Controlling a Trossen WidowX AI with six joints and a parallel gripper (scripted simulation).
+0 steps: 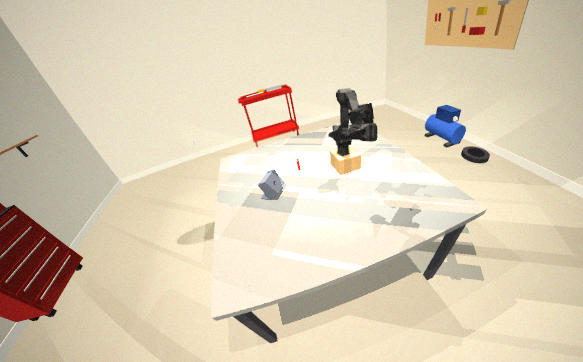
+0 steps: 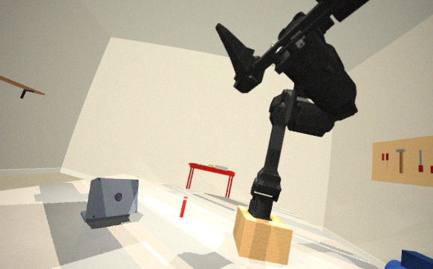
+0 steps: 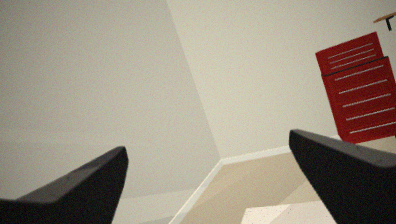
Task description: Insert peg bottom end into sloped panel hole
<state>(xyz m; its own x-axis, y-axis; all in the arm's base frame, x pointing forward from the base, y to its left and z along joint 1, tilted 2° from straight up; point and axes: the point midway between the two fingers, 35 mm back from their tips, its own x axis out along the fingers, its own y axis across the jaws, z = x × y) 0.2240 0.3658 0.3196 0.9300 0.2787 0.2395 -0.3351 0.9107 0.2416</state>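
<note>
The round red peg lies 10 mm ahead of my gripper tip, 520 mm to the right of it and 390 mm below it. The rest, counted from my gripper tip: sloped panel: 230 mm ahead, 390 mm to the right, 380 mm below.
</note>
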